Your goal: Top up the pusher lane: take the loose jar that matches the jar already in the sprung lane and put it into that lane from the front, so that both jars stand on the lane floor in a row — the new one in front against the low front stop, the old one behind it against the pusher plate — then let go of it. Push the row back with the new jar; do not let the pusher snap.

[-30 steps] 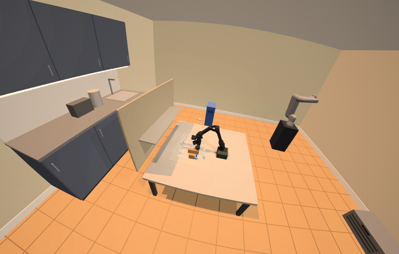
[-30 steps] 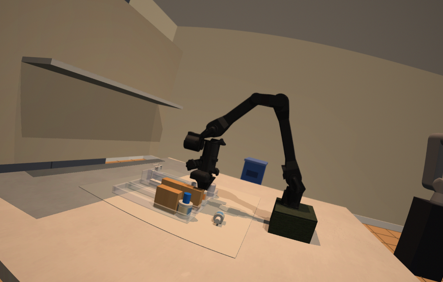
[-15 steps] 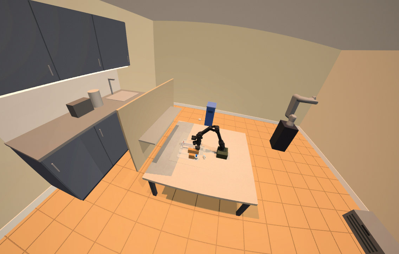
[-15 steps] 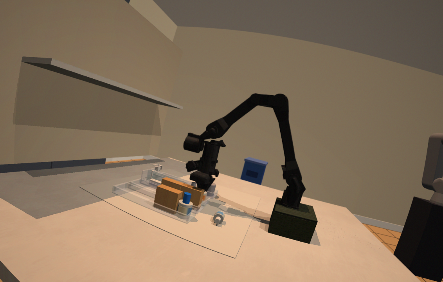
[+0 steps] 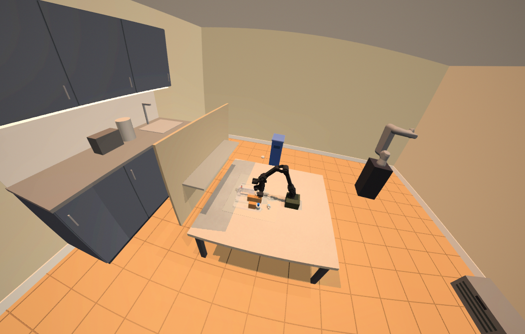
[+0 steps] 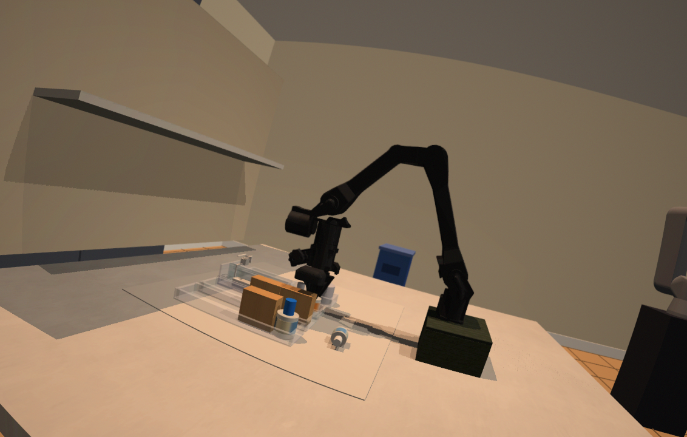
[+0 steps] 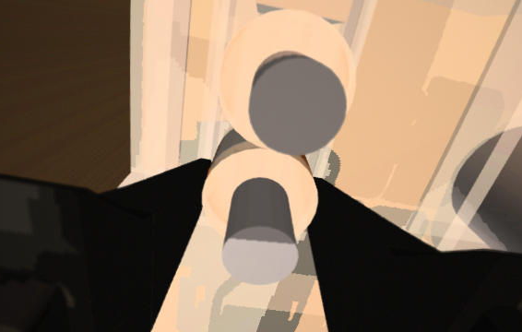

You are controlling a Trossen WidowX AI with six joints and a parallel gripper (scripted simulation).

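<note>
Now: the grey jar 12 cm to the right of my gripper tip and 3 cm ahead of it. The rest, counted from my gripper tip: shelf (51 cm ahead, 34 cm above, 2 cm to the left).
</note>
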